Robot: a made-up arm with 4 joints. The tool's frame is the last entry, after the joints.
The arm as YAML. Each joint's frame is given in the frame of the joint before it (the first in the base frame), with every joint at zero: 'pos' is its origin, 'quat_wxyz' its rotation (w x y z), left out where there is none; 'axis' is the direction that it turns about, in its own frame. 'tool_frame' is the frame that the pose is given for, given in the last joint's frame.
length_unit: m
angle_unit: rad
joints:
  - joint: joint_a
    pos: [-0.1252, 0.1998, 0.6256]
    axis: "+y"
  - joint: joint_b
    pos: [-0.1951, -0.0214, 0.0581]
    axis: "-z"
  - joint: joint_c
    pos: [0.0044, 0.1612, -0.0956]
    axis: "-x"
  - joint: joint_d
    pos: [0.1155, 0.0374, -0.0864]
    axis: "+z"
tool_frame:
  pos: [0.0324, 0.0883, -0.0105]
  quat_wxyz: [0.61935, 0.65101, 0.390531, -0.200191]
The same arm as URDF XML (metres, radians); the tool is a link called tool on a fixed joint. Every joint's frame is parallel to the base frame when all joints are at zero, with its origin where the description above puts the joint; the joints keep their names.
<robot name="arm">
  <joint name="joint_a" type="continuous">
    <parent link="base_link"/>
    <child link="link1"/>
    <origin xyz="-0.1252 0.1998 0.6256"/>
    <axis xyz="0 1 0"/>
  </joint>
  <joint name="joint_b" type="continuous">
    <parent link="link1"/>
    <child link="link2"/>
    <origin xyz="-0.1951 -0.0214 0.0581"/>
    <axis xyz="0 0 -1"/>
  </joint>
  <joint name="joint_c" type="continuous">
    <parent link="link2"/>
    <child link="link3"/>
    <origin xyz="0.0044 0.1612 -0.0956"/>
    <axis xyz="-1 0 0"/>
  </joint>
  <joint name="joint_d" type="continuous">
    <parent link="link3"/>
    <child link="link4"/>
    <origin xyz="0.1155 0.0374 -0.0864"/>
    <axis xyz="0 0 1"/>
  </joint>
  <joint name="tool_joint" type="fixed">
    <parent link="link4"/>
    <child link="tool"/>
    <origin xyz="0.0324 0.0883 -0.0105" rpy="1.8015 0.8396 0.4008"/>
  </joint>
  <link name="base_link"/>
  <link name="link1"/>
  <link name="link2"/>
  <link name="link3"/>
  <link name="link4"/>
  <link name="tool"/>
</robot>

